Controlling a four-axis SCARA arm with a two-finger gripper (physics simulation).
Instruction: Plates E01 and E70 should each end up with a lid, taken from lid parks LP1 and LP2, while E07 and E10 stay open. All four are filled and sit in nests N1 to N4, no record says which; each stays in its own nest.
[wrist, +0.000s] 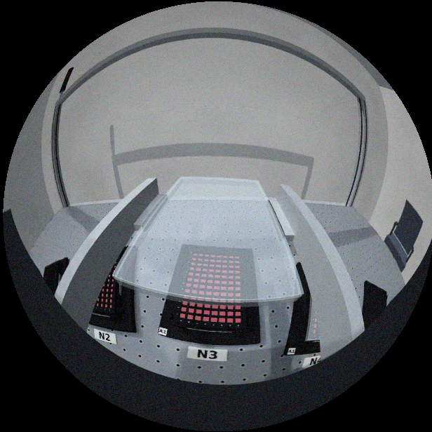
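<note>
My gripper (216, 189) is shut on a clear lid (215, 235), one finger pad at each long side, and holds it level above nest N3. Below the lid, the plate in nest N3 (211, 318) shows rows of pink-red filled wells, partly seen through the lid. The plate in nest N2 (105, 295), at the left behind the finger, also shows red wells. Nest N4 (299, 320), at the right, is mostly hidden by the other finger; a few pink wells show through. No plate code is readable. The lid parks do not show.
Labels N2 (105, 336), N3 (207, 354) and a cut-off N4 (313, 361) lie in front of the nests. Black parts (374, 304) (55, 274) stand outside the fingers at right and left. A dark blue chair-like object (404, 235) is at the far right.
</note>
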